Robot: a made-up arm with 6 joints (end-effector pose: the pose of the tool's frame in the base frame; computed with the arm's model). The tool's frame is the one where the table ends.
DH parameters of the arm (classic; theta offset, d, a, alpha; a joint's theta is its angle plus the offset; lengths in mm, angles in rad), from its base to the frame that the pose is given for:
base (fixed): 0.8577 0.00 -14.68 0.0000
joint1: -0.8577 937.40 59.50 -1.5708
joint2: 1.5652 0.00 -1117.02 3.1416
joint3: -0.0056 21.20 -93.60 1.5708
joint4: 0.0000 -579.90 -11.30 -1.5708
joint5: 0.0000 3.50 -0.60 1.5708
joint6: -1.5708 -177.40 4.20 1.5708
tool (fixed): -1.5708 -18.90 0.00 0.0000
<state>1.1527 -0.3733 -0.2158 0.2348 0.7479 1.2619</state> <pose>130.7 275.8 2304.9 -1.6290 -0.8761 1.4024</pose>
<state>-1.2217 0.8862 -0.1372 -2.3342 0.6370 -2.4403</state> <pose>321.7 -1271.1 1044.3 -2.7987 1.1208 -2.6373</pose>
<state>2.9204 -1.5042 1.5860 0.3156 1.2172 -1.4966</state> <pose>1644.1 -433.4 779.8 -2.3332 1.0610 -0.8605</pose>
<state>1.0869 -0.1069 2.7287 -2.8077 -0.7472 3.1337</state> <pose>-401.8 -720.1 2092.9 2.8030 0.4020 -2.2991</pose>
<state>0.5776 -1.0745 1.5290 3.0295 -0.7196 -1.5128</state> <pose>-1357.0 -946.8 1664.0 1.6105 0.1779 -2.4890</pose>
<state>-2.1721 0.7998 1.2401 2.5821 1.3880 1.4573</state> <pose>-744.0 -1250.0 1937.1 2.3944 0.7429 -1.3845</pose>
